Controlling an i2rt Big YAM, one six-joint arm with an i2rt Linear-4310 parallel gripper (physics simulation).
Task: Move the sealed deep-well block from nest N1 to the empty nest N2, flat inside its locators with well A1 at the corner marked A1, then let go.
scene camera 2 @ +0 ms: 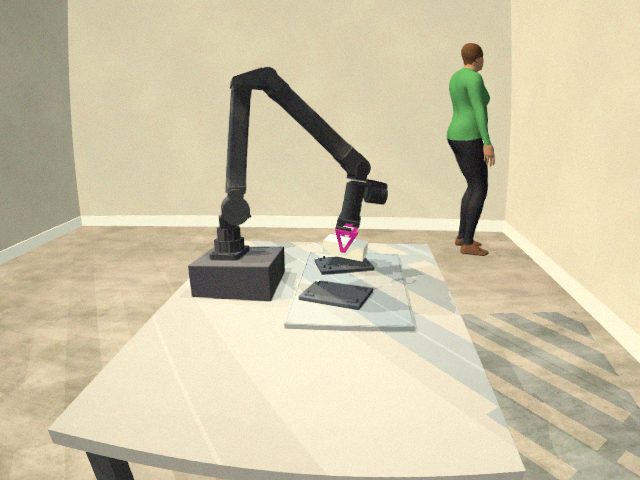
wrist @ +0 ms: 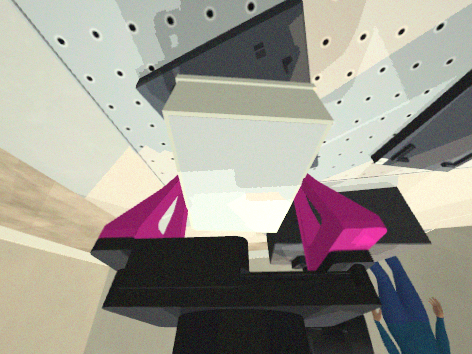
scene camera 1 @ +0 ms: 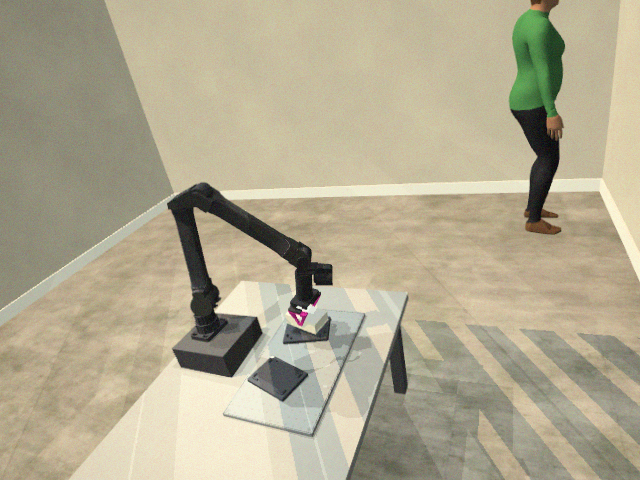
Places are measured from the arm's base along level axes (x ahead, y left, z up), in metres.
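Where they show: gripper, fingertip midpoint: (scene camera 2: 343, 248) (wrist: 239, 172) (scene camera 1: 305, 317); arm's base, link origin: (scene camera 2: 230, 254) (scene camera 1: 210, 330).
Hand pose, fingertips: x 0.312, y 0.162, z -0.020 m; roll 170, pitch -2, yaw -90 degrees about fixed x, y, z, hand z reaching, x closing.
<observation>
Things, the pixels of their top centre, and the offset from my fingertips. Level surfaces: height alone.
- pale deep-well block, top centre: (wrist: 241, 206) (scene camera 2: 345, 237) (scene camera 1: 305, 310) dx +0.006, dy +0.000, dz +0.035 m
- far dark nest, top centre: (wrist: 249, 143) (scene camera 2: 343, 259) (scene camera 1: 306, 326) dx +0.001, dy -0.011, dz -0.031 m
- pale perforated plate, top centre: (wrist: 406, 81) (scene camera 2: 352, 282) (scene camera 1: 300, 358) dx +0.038, dy -0.143, dz -0.053 m
- table, surface height: dz -0.066 m
The pale deep-well block (scene camera 1: 312, 322) (scene camera 2: 356, 250) (wrist: 250, 150) is between the magenta fingers of my gripper (scene camera 1: 308, 310) (scene camera 2: 345, 242) (wrist: 239, 172), which is shut on it. The block is over the far dark nest (scene camera 1: 302, 336) (scene camera 2: 341, 266) (wrist: 225, 62), apart from it at a small height. In the wrist view the nest's edges run diagonally to the block's edges, and the block hides part of the nest. The near dark nest (scene camera 1: 278, 378) (scene camera 2: 336, 294) (wrist: 445, 135) holds no block. Nest labels, the A1 marks and well A1 cannot be read.
Both nests are on a pale perforated plate (scene camera 1: 305, 419) (scene camera 2: 361, 321) (wrist: 115, 90) on the table (scene camera 1: 170, 439) (scene camera 2: 258, 403). The arm's dark base box (scene camera 1: 206, 357) (scene camera 2: 231, 283) stands left of the plate. A person in green (scene camera 1: 535, 67) (scene camera 2: 466, 103) stands beyond the table.
</observation>
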